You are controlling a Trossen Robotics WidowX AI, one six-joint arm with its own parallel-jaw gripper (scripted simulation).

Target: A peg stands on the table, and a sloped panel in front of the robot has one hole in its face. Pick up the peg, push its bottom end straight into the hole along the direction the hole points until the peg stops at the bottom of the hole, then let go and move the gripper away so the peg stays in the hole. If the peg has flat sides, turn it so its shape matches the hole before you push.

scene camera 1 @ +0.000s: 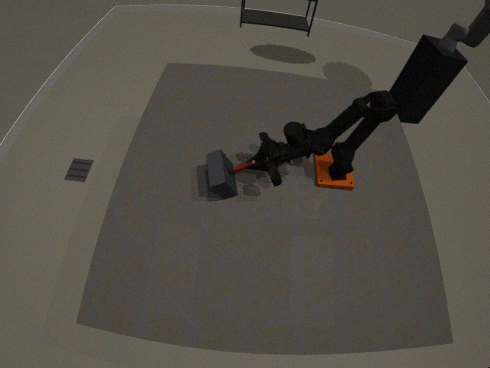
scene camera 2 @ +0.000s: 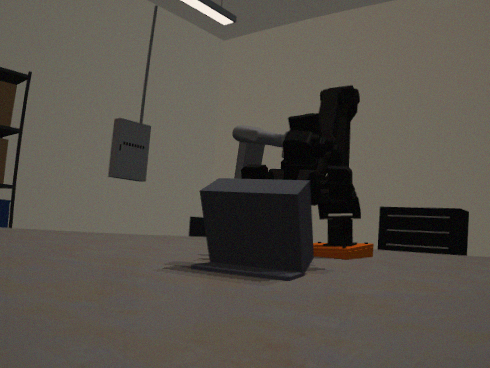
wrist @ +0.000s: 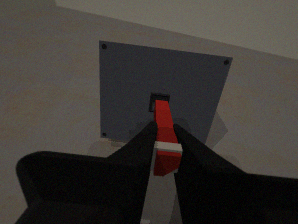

Labels:
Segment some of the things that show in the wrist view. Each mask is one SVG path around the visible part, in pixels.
The gripper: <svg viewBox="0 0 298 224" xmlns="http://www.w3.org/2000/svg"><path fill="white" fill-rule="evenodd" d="M173 124L178 144L181 144L183 150L178 172L174 173L183 224L298 224L298 179L248 174L215 153L181 126ZM157 122L151 121L131 141L106 158L51 151L34 152L22 157L17 162L16 173L28 208L15 224L140 224L158 131Z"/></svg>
A red peg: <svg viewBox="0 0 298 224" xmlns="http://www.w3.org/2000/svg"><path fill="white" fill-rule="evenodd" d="M156 100L154 121L157 122L158 131L150 170L153 171L153 176L163 177L169 173L178 172L183 150L181 144L178 144L174 132L168 101Z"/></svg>

